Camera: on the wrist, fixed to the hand. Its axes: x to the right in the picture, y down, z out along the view.
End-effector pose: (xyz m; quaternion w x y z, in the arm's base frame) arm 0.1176 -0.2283 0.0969 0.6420 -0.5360 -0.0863 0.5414
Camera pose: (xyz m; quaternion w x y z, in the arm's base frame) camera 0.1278 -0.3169 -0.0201 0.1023 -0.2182 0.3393 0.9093
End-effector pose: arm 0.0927 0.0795 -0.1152 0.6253 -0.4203 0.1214 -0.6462
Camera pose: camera 0.0866 0.0308 -0.2539 0.9665 -0.1644 0.1813 0.0772
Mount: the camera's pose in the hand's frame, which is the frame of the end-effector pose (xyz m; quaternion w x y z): -0.0108 0.0995 -0.1078 0.6456 0.1769 -0.1426 0.7291
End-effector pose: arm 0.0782 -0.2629 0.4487 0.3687 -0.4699 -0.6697 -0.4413
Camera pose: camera 0.1848 -0.3505 0.4997 0.5474 -0.7894 -0.2204 0.1694
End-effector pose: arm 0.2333 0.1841 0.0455 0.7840 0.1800 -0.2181 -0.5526
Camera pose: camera 0.3668 0.2310 0.0055 0.8461 0.0171 -0.4816 0.2278
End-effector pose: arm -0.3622 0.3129 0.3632 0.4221 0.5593 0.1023 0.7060
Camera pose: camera -0.5044 0.2786 0.3789 0.3266 -0.6110 0.2771 -0.6657
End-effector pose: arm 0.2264 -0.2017 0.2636 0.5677 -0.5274 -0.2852 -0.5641
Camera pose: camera 0.2887 -0.3164 0.1958 0.8304 -0.5284 0.0197 0.1754
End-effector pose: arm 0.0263 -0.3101 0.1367 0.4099 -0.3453 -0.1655 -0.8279
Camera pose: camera 0.0628 -0.4247 0.0520 0.9057 -0.3891 -0.0600 -0.1571
